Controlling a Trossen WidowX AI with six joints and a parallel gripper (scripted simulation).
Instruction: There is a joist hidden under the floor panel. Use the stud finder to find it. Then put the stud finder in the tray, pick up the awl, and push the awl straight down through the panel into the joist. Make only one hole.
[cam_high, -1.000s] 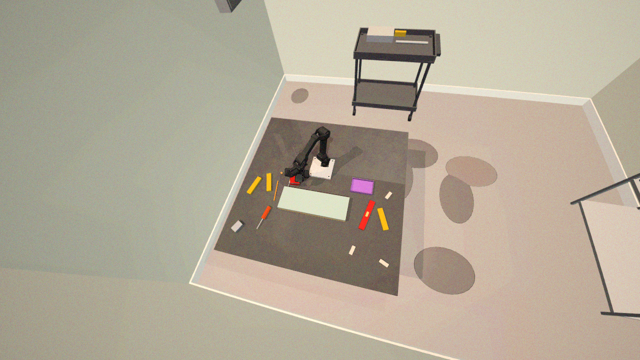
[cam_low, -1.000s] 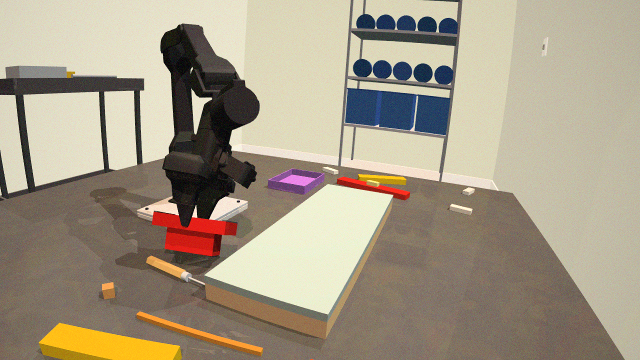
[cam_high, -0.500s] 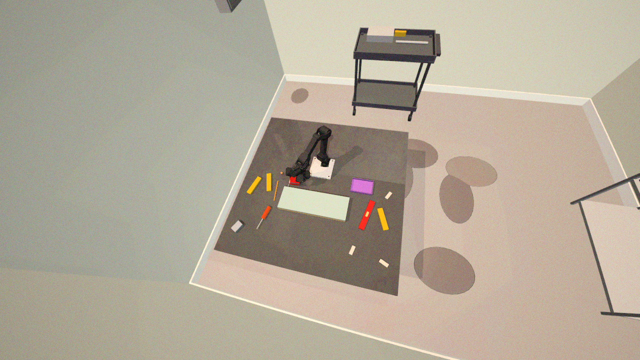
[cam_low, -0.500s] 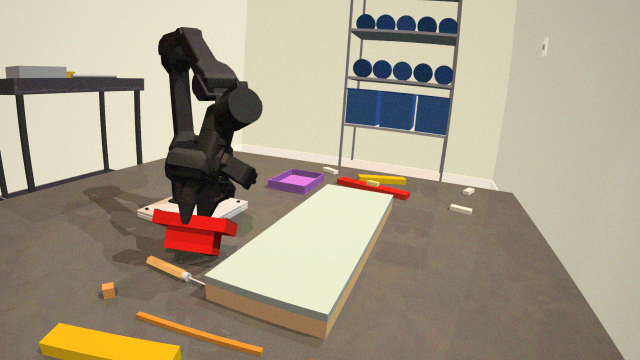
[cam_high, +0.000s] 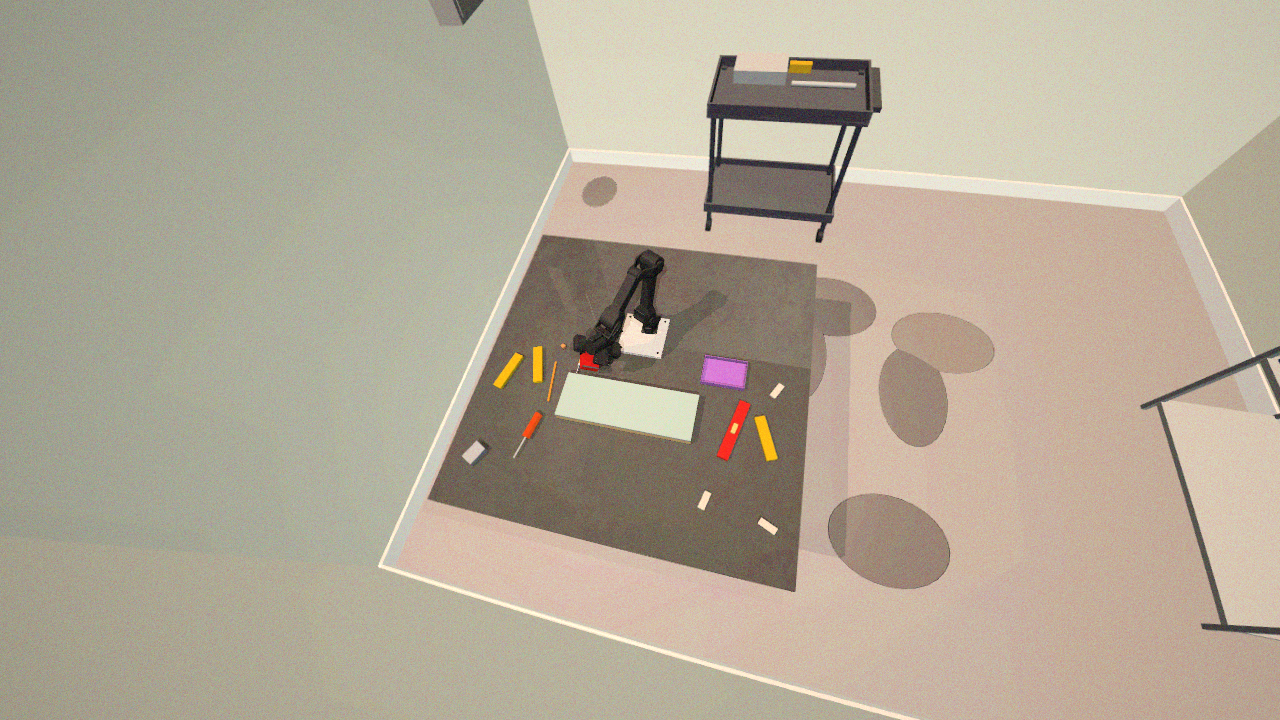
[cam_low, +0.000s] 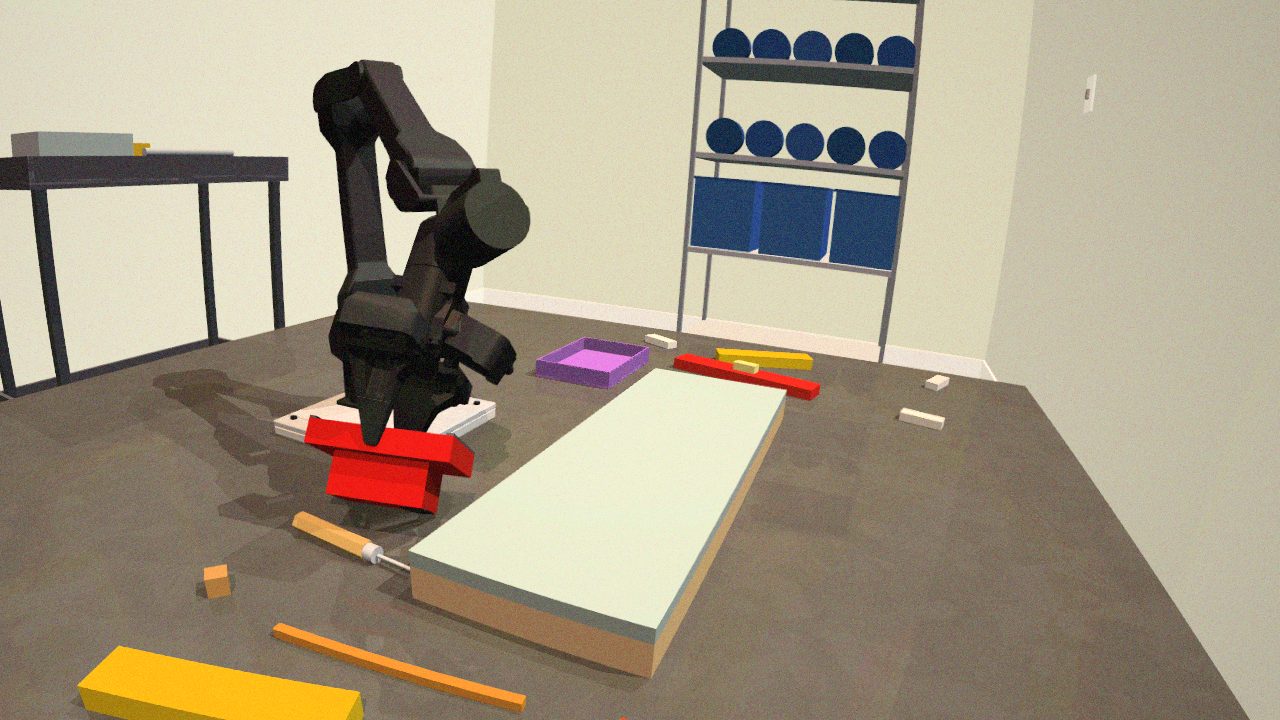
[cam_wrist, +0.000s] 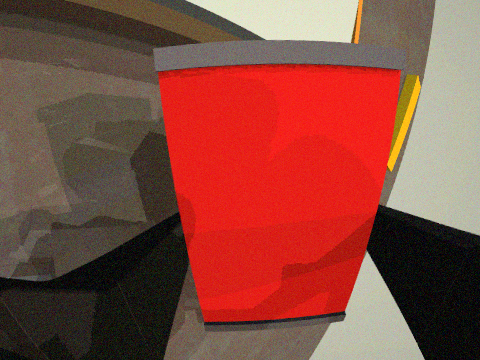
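My gripper tip is now 40 mm short of the square indicator light, 30 mm above it and 10 mm to the left of it. Round my gripper tip: awl 60 mm below, 50 mm to the right, 10 mm ahead; then small orange cube 140 mm to the right, 60 mm below, 60 mm behind; then red stud finder 20 mm below, 20 mm ahead, 10 mm to the right.
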